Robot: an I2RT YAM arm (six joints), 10 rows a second.
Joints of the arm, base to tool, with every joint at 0 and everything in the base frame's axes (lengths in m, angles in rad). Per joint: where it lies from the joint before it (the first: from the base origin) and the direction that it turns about. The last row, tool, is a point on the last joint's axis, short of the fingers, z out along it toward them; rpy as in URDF.
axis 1: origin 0 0 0.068 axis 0 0 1
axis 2: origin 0.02 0.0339 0.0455 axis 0 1 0
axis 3: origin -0.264 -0.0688 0 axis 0 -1 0
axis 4: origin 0.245 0.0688 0.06 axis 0 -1 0
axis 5: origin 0.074 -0.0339 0.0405 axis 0 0 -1
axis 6: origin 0.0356 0 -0.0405 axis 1 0 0
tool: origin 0 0 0 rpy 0 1.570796 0
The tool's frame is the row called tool.
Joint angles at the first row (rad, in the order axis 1, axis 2, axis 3, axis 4, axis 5, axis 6):
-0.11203 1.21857 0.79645 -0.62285 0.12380 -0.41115
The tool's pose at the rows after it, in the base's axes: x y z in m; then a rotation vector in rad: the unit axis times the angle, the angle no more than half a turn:
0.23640, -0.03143, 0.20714, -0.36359, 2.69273, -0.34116
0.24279, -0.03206, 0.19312, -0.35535, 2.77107, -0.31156
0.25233, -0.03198, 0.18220, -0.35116, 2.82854, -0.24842
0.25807, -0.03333, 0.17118, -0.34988, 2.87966, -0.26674
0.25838, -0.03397, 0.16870, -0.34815, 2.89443, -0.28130
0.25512, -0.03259, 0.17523, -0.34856, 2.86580, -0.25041
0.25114, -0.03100, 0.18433, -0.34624, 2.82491, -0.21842
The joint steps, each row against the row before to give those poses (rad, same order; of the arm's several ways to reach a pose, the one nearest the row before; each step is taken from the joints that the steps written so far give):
0.00005 0.06737 0.00277 -0.00636 0.01192 -0.00071
-0.00017 0.07283 0.00991 -0.01574 -0.00369 0.01946
0.00016 0.07675 0.02631 -0.01125 -0.03128 0.01739
0.00040 0.05901 0.01096 -0.00035 0.02274 0.00506
-0.00060 0.01071 0.00046 -0.00286 0.01261 0.00101
0.00030 -0.03402 -0.00534 -0.00327 -0.02634 -0.00041
0.00034 -0.04466 -0.00452 -0.00301 -0.02961 0.00112

